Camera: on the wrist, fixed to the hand. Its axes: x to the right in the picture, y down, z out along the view.
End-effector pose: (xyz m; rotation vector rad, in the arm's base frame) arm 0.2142 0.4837 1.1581 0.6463 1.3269 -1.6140
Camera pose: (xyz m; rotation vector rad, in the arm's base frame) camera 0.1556 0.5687 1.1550 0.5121 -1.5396 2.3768
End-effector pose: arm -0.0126 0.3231 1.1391 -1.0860 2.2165 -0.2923
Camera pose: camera -0.0391 0.2833 1.2307 -2.4524 0.8611 -0.9497
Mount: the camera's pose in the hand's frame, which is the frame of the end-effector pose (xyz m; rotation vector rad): 0.0012 -0.0502 -0.0903 0.1042 -0.0356 -1.5422
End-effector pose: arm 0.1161 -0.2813 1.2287 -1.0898 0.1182 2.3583
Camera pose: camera 0.2023 -0.2643 1.1743 -0.6238 -0.4538 0.9451
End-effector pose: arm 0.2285 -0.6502 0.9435 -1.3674 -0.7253 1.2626
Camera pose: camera 0.3251 -0.6646 0.9771 -0.3572 -1.3034 0.0582
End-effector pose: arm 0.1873 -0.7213 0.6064 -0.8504 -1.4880 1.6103
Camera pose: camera 0.2702 -0.6757 0.6478 0.4333 -1.3848 0.4798
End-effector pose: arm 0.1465 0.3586 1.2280 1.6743 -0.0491 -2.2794
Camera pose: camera 0.2193 0.4200 1.1879 -1.0411 -0.8697 1.6827
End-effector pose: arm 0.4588 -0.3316 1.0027 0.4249 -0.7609 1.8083
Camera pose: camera 0.5116 -0.2586 0.9521 0.8029 -0.1601 0.3763
